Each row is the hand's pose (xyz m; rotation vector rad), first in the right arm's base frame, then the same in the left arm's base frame.
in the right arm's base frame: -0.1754 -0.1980 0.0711 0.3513 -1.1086 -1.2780
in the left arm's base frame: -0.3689 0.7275 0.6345 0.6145 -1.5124 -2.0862
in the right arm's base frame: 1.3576 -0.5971 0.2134 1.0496 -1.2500 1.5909
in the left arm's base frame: 0.3459 -0.6245 1.0713 0.3041 -2.0241 1.1332
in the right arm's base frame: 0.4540 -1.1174 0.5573 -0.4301 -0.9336 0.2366
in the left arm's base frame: -0.7021 -0.4286 0.8091 -0.4704 -1.2392 -0.6931
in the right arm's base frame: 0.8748 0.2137 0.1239 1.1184 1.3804 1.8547
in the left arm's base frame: 0.4974 0.2995 1.2189 0.9997 0.3148 1.6989
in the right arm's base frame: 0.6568 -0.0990 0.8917 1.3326 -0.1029 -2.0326
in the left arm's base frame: -0.2339 0.1191 1.6282 -2.1308 0.4903 2.1159
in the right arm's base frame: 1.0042 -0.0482 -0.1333 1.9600 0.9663 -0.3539
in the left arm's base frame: 0.5909 0.0581 0.9283 2.5013 -0.0099 -0.0369
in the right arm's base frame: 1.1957 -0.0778 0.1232 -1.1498 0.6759 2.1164
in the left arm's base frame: 0.5573 -0.1287 1.1877 -1.0081 0.3592 1.2233
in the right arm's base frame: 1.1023 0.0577 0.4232 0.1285 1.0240 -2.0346
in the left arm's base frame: 0.3985 -0.0085 1.4660 1.2759 1.0678 -2.1914
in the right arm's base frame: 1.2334 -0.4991 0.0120 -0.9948 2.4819 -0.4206
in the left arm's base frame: 0.4277 -0.4419 0.9114 0.1342 2.2287 -0.3630
